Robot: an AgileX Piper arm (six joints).
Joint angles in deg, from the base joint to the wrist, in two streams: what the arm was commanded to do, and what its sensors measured. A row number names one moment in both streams.
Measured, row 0:
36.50 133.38 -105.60 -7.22 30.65 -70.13
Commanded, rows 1 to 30:
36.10 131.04 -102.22 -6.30 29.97 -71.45
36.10 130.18 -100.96 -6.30 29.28 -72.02
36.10 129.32 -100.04 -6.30 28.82 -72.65
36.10 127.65 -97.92 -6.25 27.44 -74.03
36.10 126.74 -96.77 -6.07 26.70 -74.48
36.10 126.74 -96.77 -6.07 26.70 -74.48
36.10 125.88 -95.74 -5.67 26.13 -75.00
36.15 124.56 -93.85 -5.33 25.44 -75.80
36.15 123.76 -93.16 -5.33 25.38 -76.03
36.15 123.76 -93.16 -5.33 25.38 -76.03
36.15 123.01 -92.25 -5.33 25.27 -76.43
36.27 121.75 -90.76 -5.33 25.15 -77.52
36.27 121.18 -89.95 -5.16 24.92 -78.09
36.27 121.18 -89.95 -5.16 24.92 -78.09
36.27 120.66 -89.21 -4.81 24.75 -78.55
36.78 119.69 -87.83 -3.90 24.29 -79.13
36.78 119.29 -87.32 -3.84 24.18 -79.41
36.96 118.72 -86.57 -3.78 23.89 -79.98
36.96 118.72 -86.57 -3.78 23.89 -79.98
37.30 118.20 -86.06 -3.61 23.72 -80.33
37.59 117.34 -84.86 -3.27 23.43 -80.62
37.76 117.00 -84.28 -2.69 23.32 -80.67
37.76 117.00 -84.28 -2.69 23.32 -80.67
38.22 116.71 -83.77 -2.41 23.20 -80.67
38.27 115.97 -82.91 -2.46 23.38 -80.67
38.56 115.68 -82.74 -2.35 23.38 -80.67
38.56 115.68 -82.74 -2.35 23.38 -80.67
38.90 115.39 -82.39 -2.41 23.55 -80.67
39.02 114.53 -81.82 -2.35 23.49 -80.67
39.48 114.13 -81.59 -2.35 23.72 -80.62
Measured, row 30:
38.85 116.20 -82.10 -2.41 24.47 -80.73
